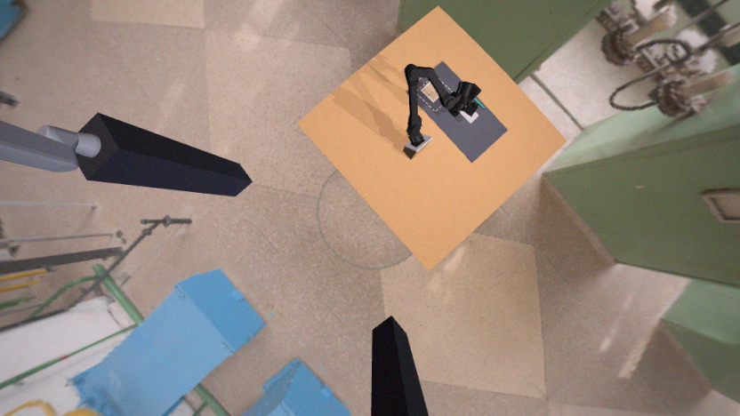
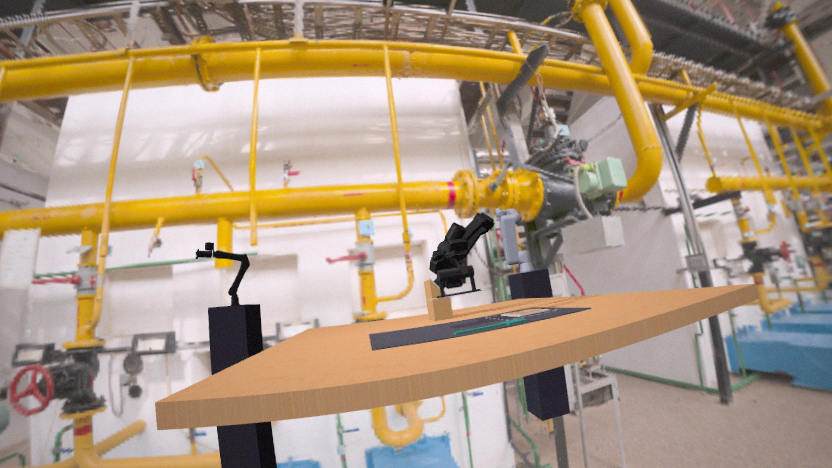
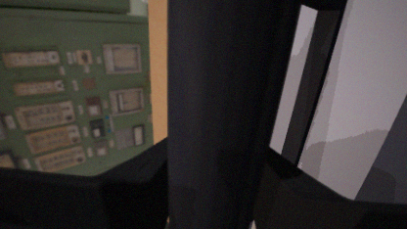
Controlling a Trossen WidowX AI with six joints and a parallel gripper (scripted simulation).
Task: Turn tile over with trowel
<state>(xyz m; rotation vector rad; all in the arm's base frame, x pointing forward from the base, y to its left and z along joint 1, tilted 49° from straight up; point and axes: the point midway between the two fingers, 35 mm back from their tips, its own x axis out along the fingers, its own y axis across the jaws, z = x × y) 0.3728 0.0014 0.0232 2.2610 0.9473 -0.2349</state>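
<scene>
Now: gripper tip 30 mm past the small trowel and 10 mm above it. The rest, counted from my gripper tip: grey mat: 170 mm below; teal trowel: 140 mm below, 140 mm ahead, 30 mm to the left; tile: 210 mm to the left, 140 mm below, 40 mm behind.
</scene>
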